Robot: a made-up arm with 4 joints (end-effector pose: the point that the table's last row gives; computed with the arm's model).
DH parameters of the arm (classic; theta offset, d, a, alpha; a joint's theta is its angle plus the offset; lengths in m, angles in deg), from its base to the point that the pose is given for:
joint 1: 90 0.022 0.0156 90
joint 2: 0 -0.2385 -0.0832 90
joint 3: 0 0.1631 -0.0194 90
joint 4: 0 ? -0.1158 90
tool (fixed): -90 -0.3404 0 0
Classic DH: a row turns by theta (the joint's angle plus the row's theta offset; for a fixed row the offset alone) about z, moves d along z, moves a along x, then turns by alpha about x.
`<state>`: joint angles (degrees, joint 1 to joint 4).
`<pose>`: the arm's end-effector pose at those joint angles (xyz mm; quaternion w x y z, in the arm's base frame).
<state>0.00 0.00 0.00 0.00</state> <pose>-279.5 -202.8 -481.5 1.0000 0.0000 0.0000 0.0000</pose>
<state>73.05 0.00 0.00 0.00</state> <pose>112.5 -326.5 -481.5 0.8036 0.0000 0.0000 0.5952</pose>
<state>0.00 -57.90 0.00 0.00</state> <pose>-279.5 -527.0 -60.5 0.8750 -0.4840 0.0000 0.0000</pose>
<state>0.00 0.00 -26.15 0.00</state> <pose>-215.7 -207.0 -481.5 0.9741 0.0000 0.0000 0.2262</pose>
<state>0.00 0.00 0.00 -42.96</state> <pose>-279.5 60.2 -469.1 0.9305 0.3662 0.0000 0.0000</pose>
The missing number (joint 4, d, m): 0.041
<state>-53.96 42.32 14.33 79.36</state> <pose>-405.8 163.7 -354.9 0.8108 -0.2314 0.2400 -0.4810</pose>
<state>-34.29 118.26 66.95 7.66</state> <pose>-66.4 647.6 149.7 0.3798 0.8001 0.2673 -0.3796</pose>
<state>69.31 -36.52 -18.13 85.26</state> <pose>305.3 -289.4 226.4 0.3136 -0.6727 -0.5441 0.3912</pose>
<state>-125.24 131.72 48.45 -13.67</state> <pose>553.1 -18.3 304.2 0.0628 -0.7128 0.6113 0.3380</pose>
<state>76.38 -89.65 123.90 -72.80</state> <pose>352.2 -75.3 220.3 0.4488 0.4851 -0.7281 0.1818</pose>
